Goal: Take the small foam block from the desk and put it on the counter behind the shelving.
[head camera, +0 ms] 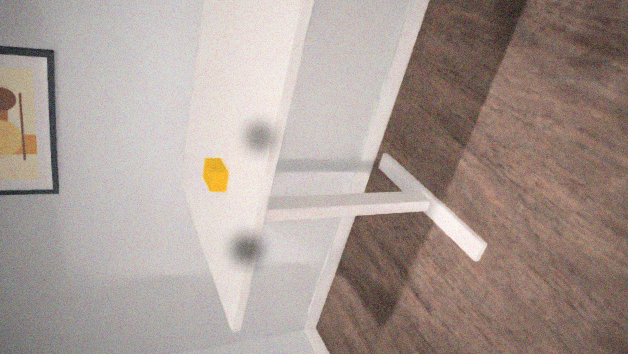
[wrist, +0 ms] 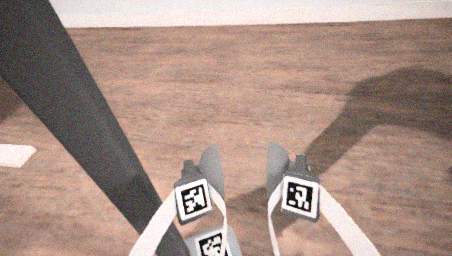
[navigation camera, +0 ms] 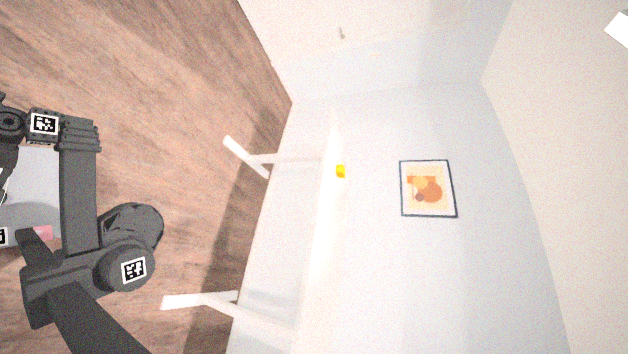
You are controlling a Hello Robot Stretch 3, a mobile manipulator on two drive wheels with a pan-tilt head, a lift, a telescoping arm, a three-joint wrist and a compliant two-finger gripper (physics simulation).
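Places are measured from the robot's base along level axes (x right, y ahead, z up), in metres.
Pixels of known places: gripper, fingertip midpoint: (wrist: 243,162).
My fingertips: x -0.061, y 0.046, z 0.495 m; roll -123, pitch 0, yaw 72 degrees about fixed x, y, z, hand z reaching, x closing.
Ahead of a thing's pixels: the offset from my fingertips to its top centre. "spot": to the spot under its first point. Level surfaces: height alone.
The small foam block @(dy -1.290, dx +0.158, dz +0.500 m) (head camera: 216,175) (navigation camera: 340,171) is yellow and sits on the white desk @(dz +0.455 m) (head camera: 245,65). The desk runs along the wall, and the block is nearer one end of it, set back from the front edge. My gripper (wrist: 243,162) is open in the wrist view, with bare floor showing between its fingertips; it is away from the block and the desk top. In the navigation view it is mostly cut off at the left edge. The counter and the shelving do not show in these views.
White desk legs @(spot: dy -1.439, dx +0.286, dz -0.073 m) (head camera: 350,204) (navigation camera: 201,300) have feet that reach out over the wood floor @(dz -0.495 m) (head camera: 540,175) (navigation camera: 165,125). A framed picture (head camera: 30,120) (navigation camera: 427,188) hangs above the desk. The dark arm (wrist: 85,115) crosses the left of the wrist view. Two dark blurs lie over the head view.
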